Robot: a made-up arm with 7 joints.
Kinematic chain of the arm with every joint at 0, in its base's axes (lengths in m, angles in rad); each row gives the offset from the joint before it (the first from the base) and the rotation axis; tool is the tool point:
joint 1: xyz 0 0 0.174 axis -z
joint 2: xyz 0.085 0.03 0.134 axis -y
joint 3: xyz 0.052 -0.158 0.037 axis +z
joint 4: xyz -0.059 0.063 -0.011 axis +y
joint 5: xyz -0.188 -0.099 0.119 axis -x
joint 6: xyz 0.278 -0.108 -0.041 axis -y
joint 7: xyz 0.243 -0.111 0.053 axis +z
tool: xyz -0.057 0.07 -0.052
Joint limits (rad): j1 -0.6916..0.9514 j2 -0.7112..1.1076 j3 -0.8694..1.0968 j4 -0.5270..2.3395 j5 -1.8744..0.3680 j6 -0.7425..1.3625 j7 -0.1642..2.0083
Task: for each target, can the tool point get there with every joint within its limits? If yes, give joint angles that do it. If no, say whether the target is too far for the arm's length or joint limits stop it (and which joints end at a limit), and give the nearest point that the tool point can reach.
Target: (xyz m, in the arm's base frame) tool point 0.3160 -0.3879 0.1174
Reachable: yes | joints -0.2729 0.5786 -0.4451 1.3789 0.0850 -0.0350 1.7145
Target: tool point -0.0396 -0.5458 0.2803
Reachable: yes | joints 0.5697 0.1770 -0.2119 0.5666 -0.3471 0.4673 1.7438
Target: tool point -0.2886 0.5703 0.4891
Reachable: no: joint limits stop it (at a limit: joint 1, joint 3, joint 4, joint 7) | nearest point -0.2018 0.2027 0.4008 | short by 0.388 m
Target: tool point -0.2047 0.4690 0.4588
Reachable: no: joint limits stop it (at a limit: joint 1, joint 3, joint 4, joint 7) | nearest point -0.1637 0.2107 0.3985 | short by 0.268 m
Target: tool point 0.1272 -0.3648 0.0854
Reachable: yes | joints 0.3892 -0.1719 0.4971 1.1922 0.0068 -0.3159 0.4274
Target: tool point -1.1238 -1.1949 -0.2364
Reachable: no: too far | nearest point -0.3379 -0.4589 0.0943 | short by 1.126 m
